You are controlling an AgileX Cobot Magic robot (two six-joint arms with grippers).
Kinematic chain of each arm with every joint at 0, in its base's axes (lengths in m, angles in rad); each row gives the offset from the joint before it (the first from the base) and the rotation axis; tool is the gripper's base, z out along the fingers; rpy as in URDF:
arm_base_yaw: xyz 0 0 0.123 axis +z
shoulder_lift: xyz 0 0 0 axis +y
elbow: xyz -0.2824 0 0.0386 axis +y
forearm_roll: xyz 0.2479 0 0.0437 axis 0.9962 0 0.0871
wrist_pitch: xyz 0 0 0 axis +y
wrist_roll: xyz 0.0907 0 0.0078 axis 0.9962 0 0.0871
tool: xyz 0 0 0 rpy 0 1.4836 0
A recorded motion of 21 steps. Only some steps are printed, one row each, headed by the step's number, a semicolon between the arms.
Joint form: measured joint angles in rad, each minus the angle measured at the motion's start. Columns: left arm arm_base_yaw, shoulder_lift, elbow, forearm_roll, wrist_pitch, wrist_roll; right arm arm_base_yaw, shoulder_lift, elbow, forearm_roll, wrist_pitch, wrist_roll.
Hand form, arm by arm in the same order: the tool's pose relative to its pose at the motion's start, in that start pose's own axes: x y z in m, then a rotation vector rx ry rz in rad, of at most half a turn. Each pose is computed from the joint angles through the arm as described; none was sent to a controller.
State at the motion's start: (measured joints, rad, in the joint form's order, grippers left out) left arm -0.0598 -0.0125 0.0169 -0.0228 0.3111 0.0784; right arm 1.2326 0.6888 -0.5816 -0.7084 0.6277 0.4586
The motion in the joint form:
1: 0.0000 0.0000 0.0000 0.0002 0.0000 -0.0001; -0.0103 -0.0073 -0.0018 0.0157 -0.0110 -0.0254
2: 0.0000 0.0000 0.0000 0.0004 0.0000 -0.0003; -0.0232 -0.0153 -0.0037 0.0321 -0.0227 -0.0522
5: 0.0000 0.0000 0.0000 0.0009 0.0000 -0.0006; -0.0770 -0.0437 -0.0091 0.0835 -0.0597 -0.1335
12: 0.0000 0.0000 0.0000 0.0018 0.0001 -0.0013; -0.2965 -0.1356 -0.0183 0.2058 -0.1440 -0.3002
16: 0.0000 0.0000 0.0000 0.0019 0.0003 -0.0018; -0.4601 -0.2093 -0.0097 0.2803 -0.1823 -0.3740
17: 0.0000 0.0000 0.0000 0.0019 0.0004 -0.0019; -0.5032 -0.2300 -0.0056 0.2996 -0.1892 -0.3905
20: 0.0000 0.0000 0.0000 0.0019 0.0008 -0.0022; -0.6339 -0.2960 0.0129 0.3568 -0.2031 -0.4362
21: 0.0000 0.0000 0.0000 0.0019 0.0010 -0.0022; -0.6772 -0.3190 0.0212 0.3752 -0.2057 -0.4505
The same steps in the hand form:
1: 0.0000 0.0000 0.0000 -0.0001 0.0000 0.0001; -0.0007 -0.0009 -0.0015 -0.0031 -0.0110 -0.0045
2: 0.0000 0.0000 0.0000 -0.0001 0.0000 0.0001; -0.0014 -0.0022 -0.0032 -0.0042 -0.0229 -0.0085
5: 0.0000 0.0000 0.0000 -0.0003 0.0000 0.0003; -0.0032 -0.0081 -0.0092 0.0076 -0.0610 -0.0124
12: 0.0000 0.0000 0.0000 -0.0005 0.0001 0.0004; -0.0027 -0.0316 -0.0304 0.1433 -0.1492 0.0345
16: 0.0000 0.0001 0.0000 -0.0006 0.0003 0.0000; 0.0039 -0.0440 -0.0477 0.2703 -0.1902 0.0875
17: 0.0000 0.0001 0.0000 -0.0005 0.0004 -0.0001; 0.0064 -0.0462 -0.0523 0.3054 -0.1981 0.1021
20: 0.0001 0.0000 0.0000 -0.0005 0.0008 -0.0004; 0.0155 -0.0501 -0.0661 0.4140 -0.2138 0.1455
21: 0.0001 0.0000 0.0000 -0.0005 0.0010 -0.0004; 0.0191 -0.0505 -0.0703 0.4505 -0.2165 0.1590

